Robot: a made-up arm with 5 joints.
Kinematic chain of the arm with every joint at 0, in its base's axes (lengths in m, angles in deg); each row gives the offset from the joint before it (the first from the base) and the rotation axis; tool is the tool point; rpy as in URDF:
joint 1: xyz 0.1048 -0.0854 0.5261 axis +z
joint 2: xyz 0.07 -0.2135 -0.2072 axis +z
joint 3: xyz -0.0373 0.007 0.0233 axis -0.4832 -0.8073 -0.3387
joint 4: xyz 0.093 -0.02 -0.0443 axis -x
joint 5: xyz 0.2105 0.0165 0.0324 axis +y
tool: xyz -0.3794 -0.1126 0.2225 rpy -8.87 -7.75 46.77
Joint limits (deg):
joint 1: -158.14..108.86
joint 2: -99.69..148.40
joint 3: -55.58..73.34
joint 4: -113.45..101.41
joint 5: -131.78..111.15
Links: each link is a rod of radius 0.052 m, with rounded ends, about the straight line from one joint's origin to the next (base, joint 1, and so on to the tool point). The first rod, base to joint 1, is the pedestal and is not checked.
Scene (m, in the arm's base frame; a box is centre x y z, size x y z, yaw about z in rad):
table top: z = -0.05
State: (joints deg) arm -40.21 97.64 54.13 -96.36 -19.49
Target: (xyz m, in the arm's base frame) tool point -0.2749 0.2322 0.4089
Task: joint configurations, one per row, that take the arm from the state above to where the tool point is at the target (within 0.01 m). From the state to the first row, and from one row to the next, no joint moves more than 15 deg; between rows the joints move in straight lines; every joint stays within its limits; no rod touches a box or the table.
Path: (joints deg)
1: -46.83 104.89 52.54 -98.80 -32.78
2: -53.46 112.14 50.95 -101.24 -46.08
3: -60.08 119.39 49.36 -103.68 -59.37
4: -66.70 126.65 47.77 -106.13 -72.66
5: -73.33 133.90 46.18 -108.57 -85.96
6: -79.95 141.15 44.59 -111.01 -99.25
7: -86.57 148.40 43.00 -113.45 -112.54

